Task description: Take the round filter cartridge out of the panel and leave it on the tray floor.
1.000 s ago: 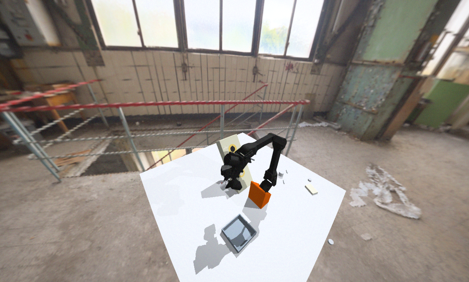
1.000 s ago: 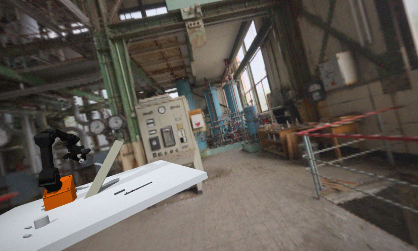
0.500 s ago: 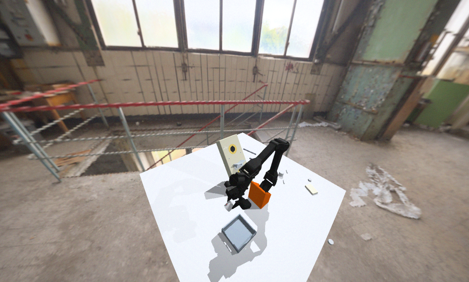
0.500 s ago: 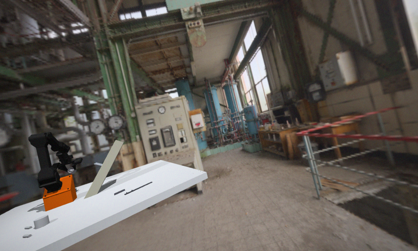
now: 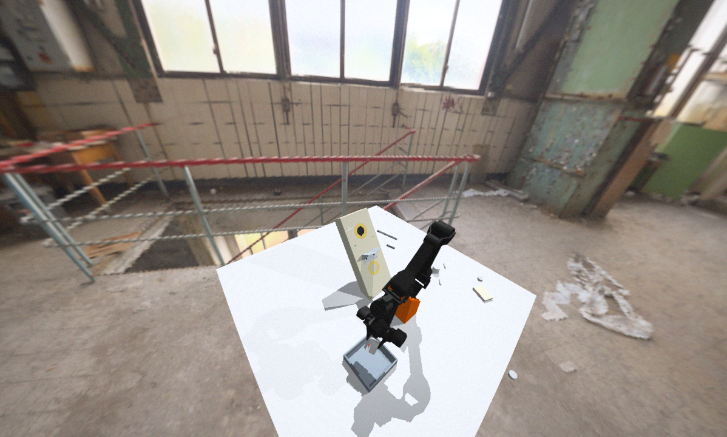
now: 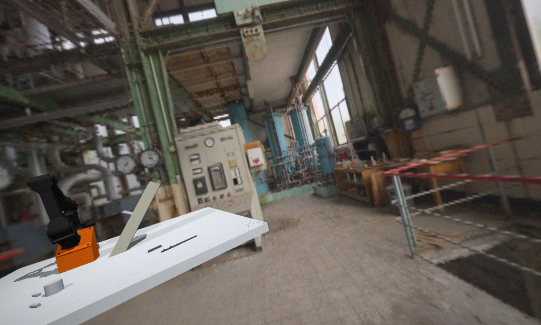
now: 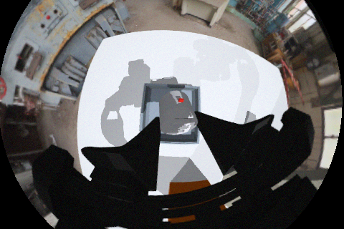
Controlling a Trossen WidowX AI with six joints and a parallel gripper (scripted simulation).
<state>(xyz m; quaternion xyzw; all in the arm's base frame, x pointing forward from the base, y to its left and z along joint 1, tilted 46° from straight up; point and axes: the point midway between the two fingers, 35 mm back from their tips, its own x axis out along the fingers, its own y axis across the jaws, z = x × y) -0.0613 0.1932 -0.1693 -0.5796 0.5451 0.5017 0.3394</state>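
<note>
Now: gripper tip 110 mm above the grey tray, 10 mm to the right of it and 10 mm past it. From my gripper tip the other things lie so: cream block 700 mm to the right, 140 mm behind, 110 mm below.
</note>
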